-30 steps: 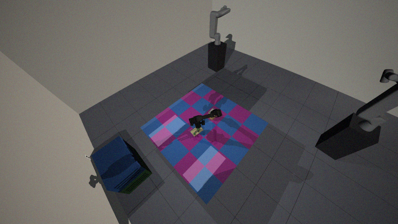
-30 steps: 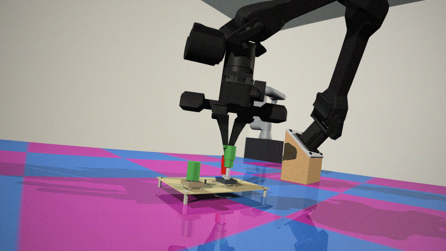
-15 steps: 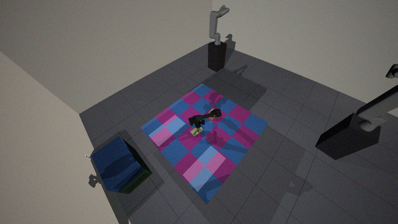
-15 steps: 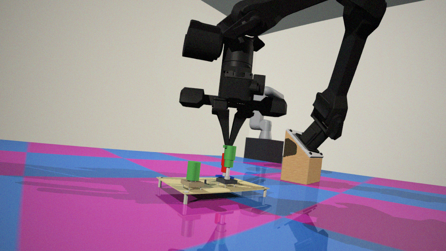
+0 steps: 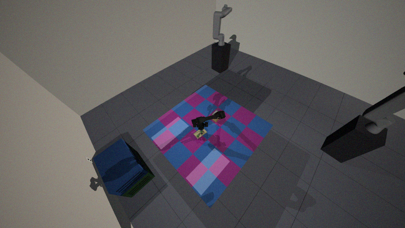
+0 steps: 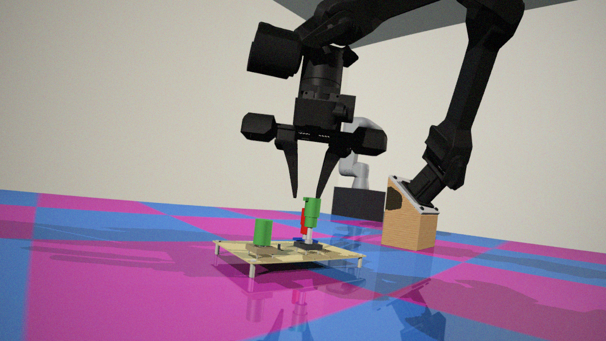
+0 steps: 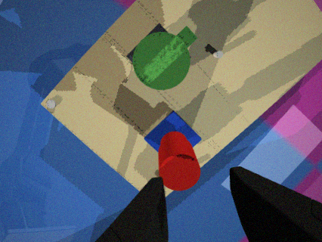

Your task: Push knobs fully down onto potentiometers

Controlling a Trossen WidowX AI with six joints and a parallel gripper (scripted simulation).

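The green knob lies 4 cm to the left of my gripper tip, 3 cm ahead of it and 1 cm below it. Round my gripper tip: red knob 3 cm below, 1 cm behind.
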